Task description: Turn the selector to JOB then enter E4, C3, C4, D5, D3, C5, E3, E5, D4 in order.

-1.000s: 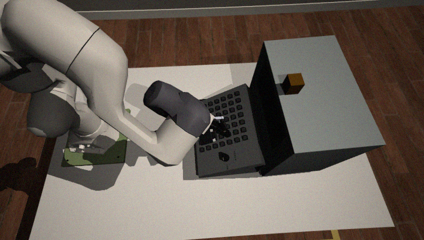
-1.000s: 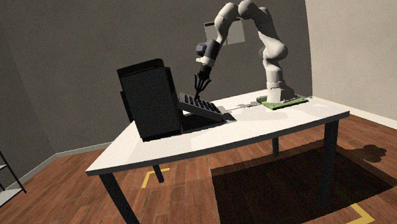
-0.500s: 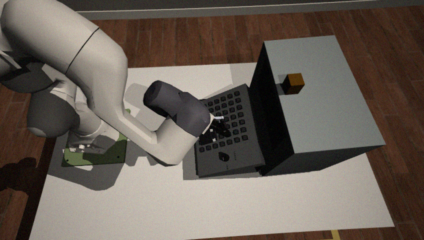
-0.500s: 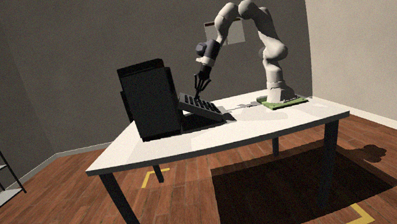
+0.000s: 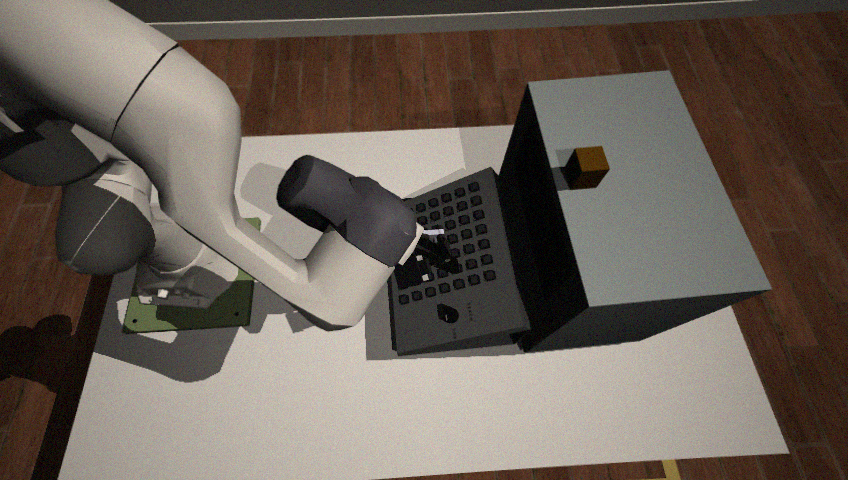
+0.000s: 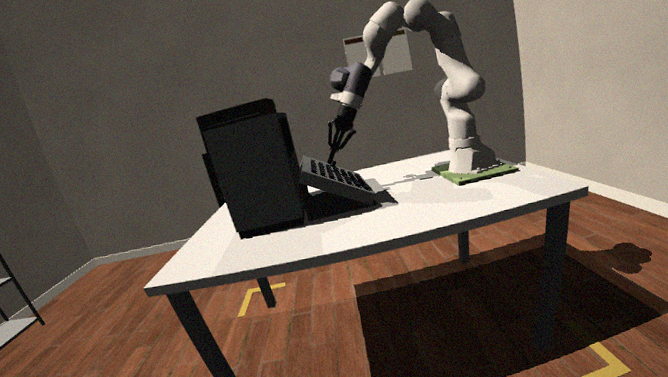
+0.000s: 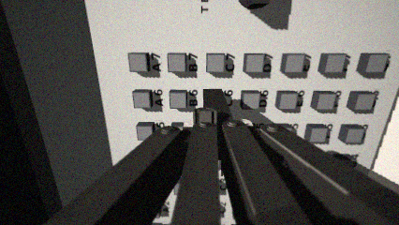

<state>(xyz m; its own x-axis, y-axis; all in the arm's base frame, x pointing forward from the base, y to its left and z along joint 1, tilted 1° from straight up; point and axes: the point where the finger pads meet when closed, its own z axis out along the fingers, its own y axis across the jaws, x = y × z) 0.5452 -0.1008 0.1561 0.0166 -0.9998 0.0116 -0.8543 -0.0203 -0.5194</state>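
Now: the c6 key 20 mm ahead of my hand and 40 mm below it. The rest, counted from my hand: a5 key (80 mm ahead, 30 mm to the left, 10 mm below); then key C5 (20 mm ahead, 30 mm to the left, 40 mm below); then a7 key (80 mm ahead, 30 mm to the right, 10 mm below).
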